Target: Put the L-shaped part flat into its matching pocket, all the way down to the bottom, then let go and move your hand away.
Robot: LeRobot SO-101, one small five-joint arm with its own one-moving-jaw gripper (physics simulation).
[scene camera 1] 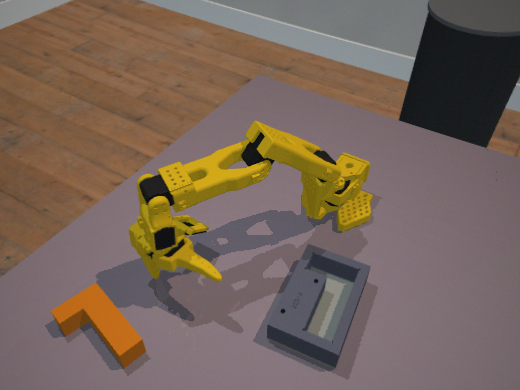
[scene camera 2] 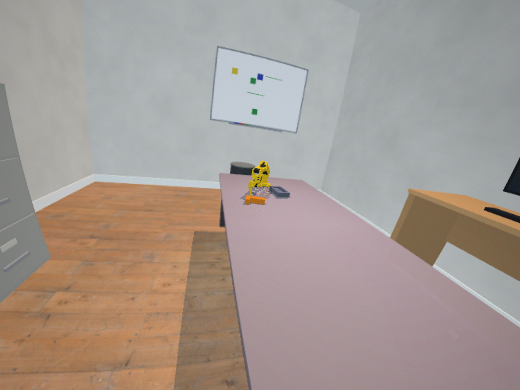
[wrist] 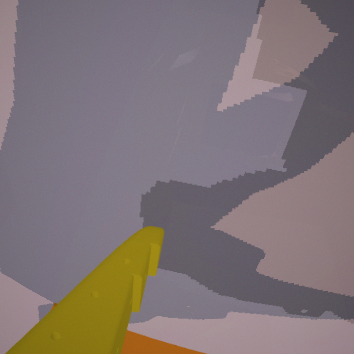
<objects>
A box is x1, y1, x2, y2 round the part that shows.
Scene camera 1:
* orange L-shaped part: 92, 305 [51, 283, 145, 367], on the table
</objects>
